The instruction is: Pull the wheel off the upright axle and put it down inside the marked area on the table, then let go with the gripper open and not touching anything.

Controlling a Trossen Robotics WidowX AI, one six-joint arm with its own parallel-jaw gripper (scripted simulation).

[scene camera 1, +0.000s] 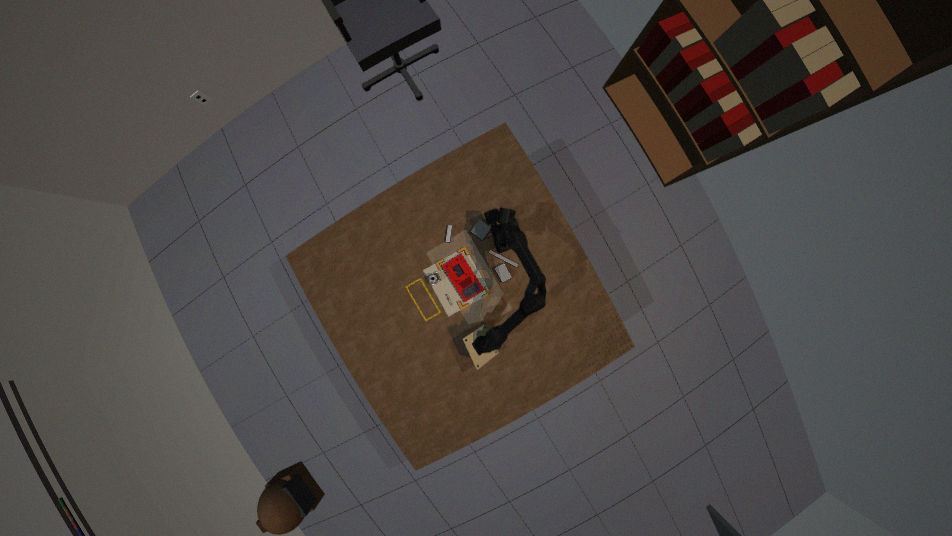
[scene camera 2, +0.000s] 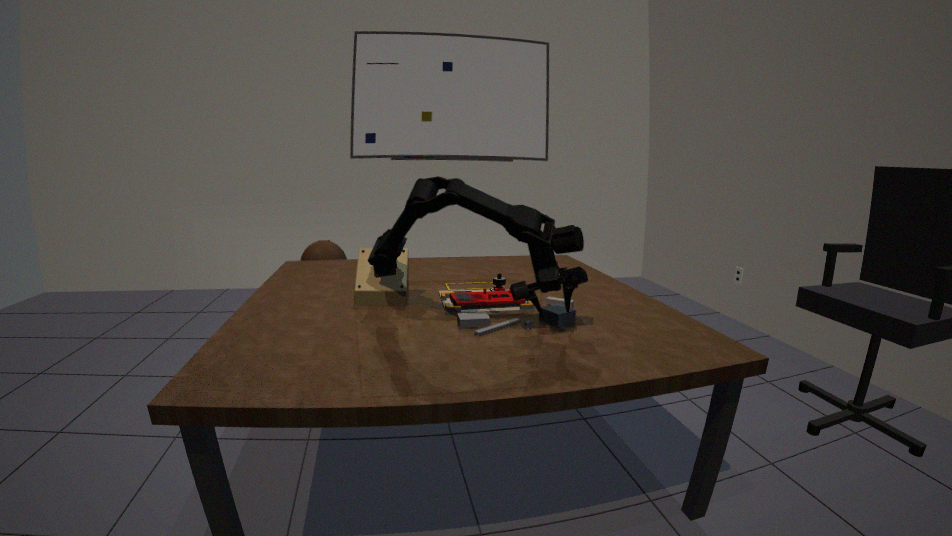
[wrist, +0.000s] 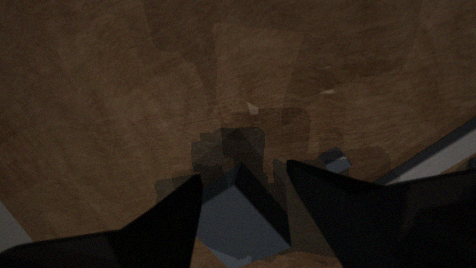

Scene:
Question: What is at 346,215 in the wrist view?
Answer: My gripper.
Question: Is my gripper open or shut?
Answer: Open.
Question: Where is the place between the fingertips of my gripper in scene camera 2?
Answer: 555,315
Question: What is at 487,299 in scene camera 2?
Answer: A red plate.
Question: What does my gripper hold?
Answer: Nothing.

